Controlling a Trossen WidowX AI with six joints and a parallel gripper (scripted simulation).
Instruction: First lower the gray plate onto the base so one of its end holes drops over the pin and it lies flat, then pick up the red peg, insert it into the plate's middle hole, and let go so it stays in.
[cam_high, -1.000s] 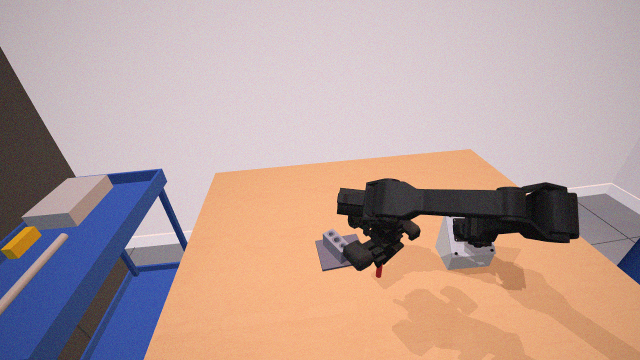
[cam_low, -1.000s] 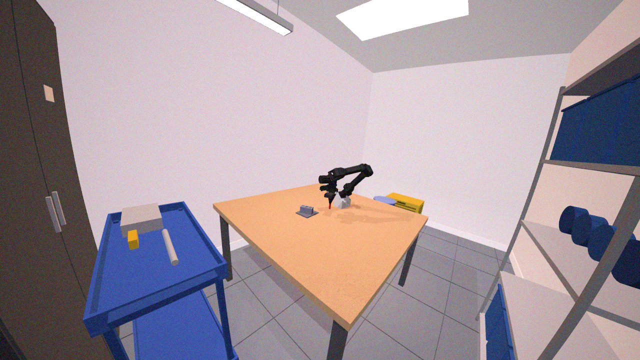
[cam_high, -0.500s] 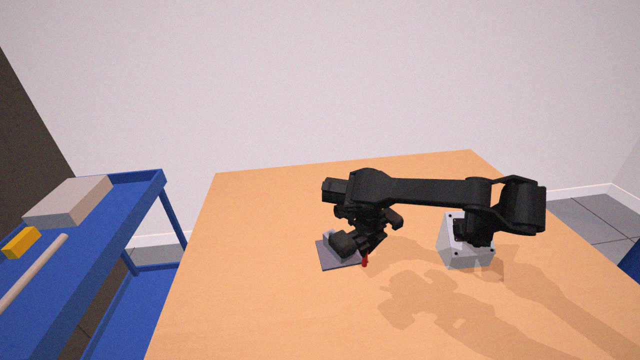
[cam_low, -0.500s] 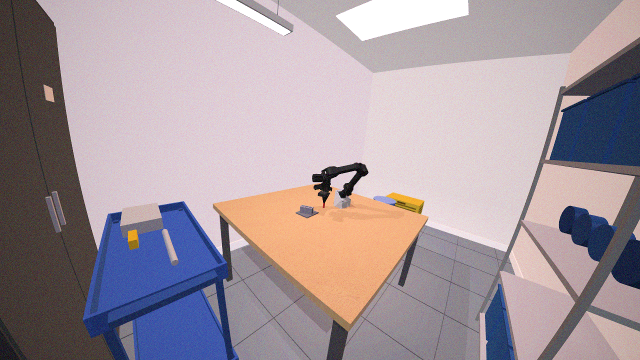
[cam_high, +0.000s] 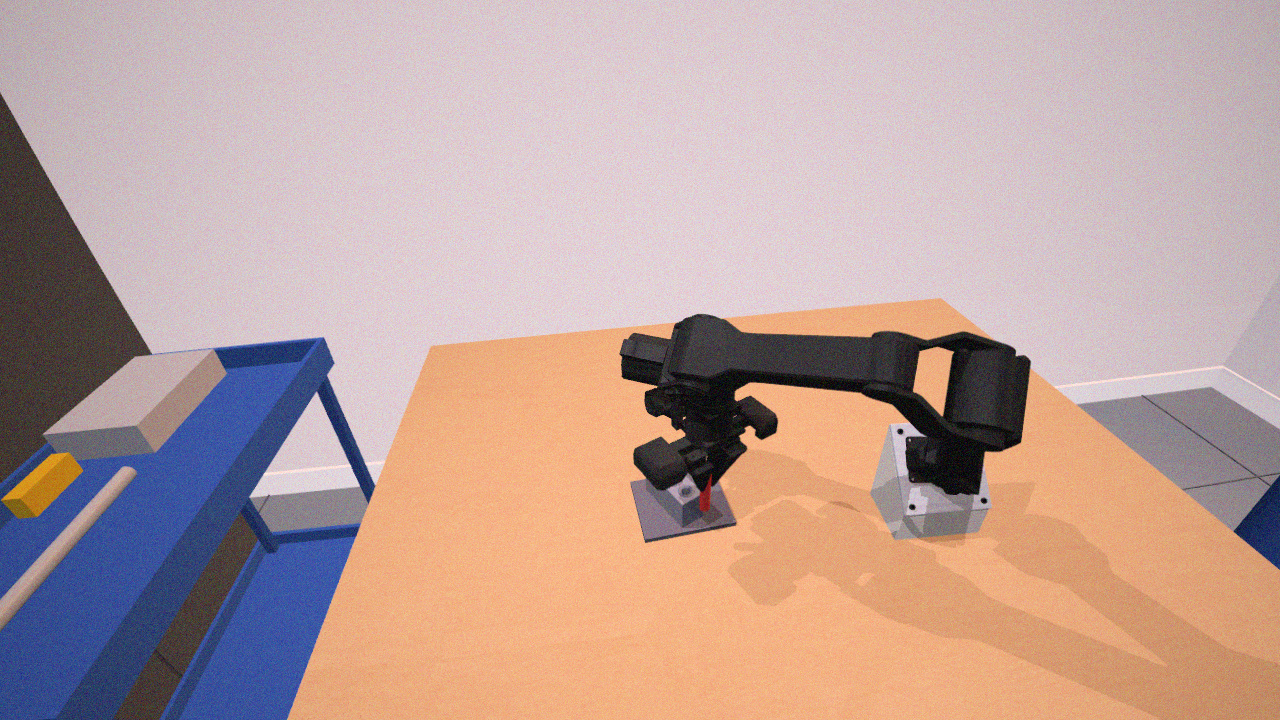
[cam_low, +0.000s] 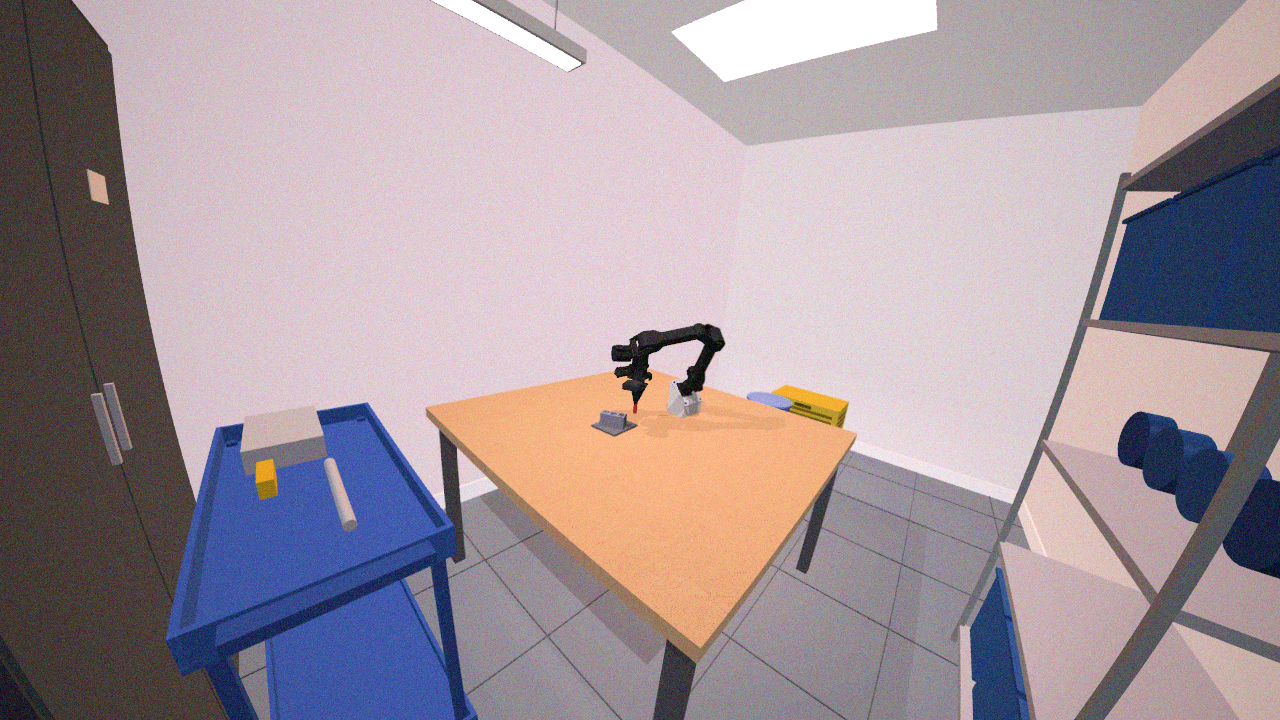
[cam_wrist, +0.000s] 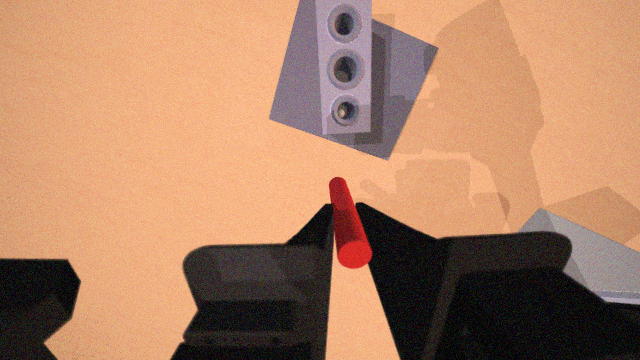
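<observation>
The gray plate is 8 cm to the right of my gripper tip, 8 cm below it and 4 cm ahead of it. From my gripper tip the other things lie so: dark flat base: 11 cm below, 6 cm to the right, 3 cm ahead; then red peg: right at my gripper tip.
</observation>
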